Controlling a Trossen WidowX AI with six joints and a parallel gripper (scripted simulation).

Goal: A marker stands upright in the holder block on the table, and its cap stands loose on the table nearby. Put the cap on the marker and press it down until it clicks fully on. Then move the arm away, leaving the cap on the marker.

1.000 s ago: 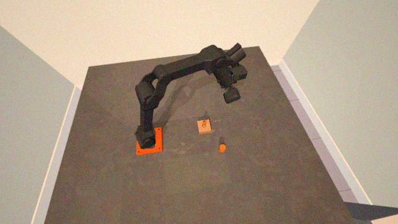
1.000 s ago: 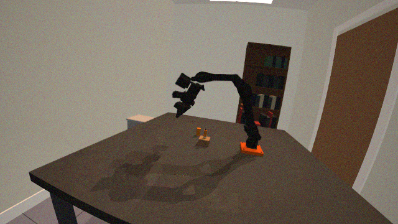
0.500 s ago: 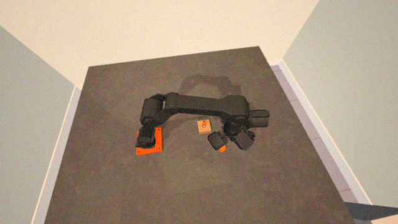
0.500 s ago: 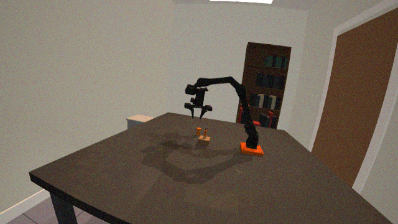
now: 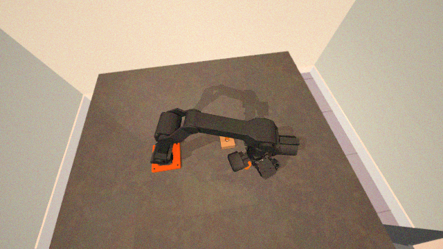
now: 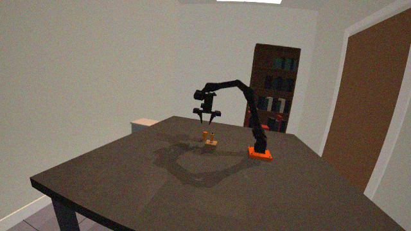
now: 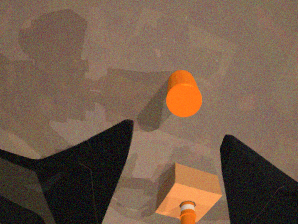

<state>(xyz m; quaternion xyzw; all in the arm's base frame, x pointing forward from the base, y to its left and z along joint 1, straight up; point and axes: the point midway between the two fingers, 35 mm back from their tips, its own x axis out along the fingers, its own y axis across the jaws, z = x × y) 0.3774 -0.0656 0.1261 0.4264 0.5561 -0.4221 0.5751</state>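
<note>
The orange cap lies 10 mm behind my gripper tip and 80 mm below it. Also, from my gripper tip: holder block 80 mm behind, 130 mm to the left, 90 mm below.
</note>
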